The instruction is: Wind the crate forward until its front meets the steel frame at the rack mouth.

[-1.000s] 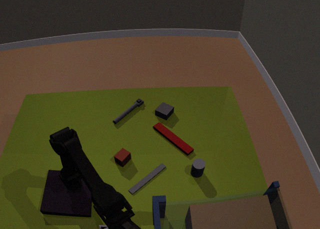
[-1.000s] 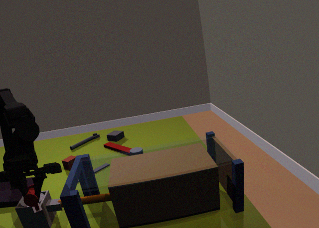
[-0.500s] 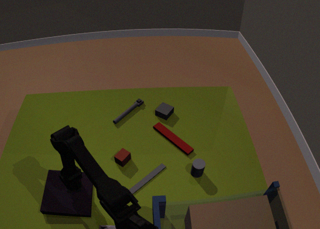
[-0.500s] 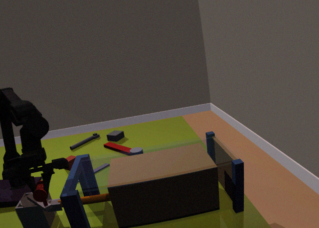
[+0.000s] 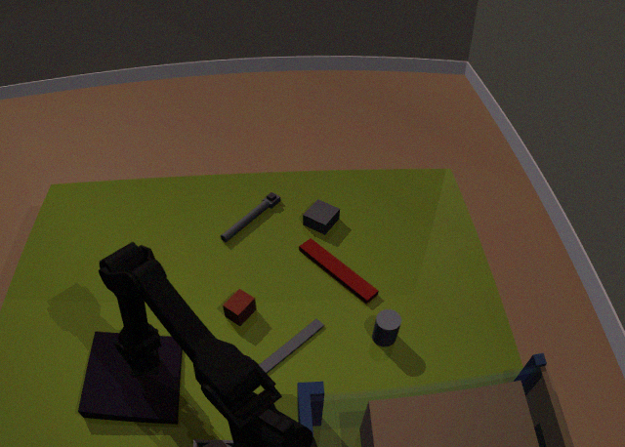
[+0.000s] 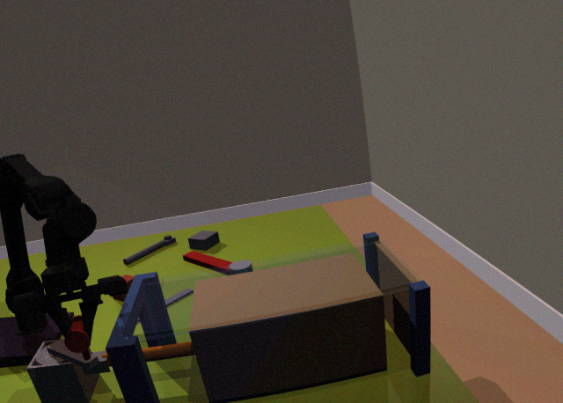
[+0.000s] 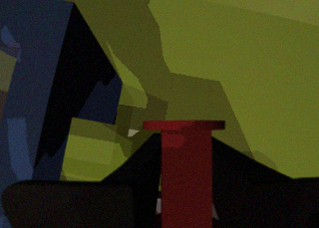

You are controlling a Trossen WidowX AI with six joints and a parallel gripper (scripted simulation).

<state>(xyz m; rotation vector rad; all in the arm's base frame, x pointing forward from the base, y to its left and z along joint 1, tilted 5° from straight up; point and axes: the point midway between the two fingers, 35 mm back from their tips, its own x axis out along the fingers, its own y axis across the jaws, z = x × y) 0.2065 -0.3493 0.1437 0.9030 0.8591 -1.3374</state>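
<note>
Now: gripper tip 3 cm past the winch handle, 4 cm to the right of it and 3 cm above it. The rest, counted from my gripper tip: red crank grip: 2 cm to the left; then blue steel frame: 8 cm ahead, 6 cm to the left, 3 cm below; then grey winch: 9 cm behind, 8 cm to the left, 10 cm below.
</note>
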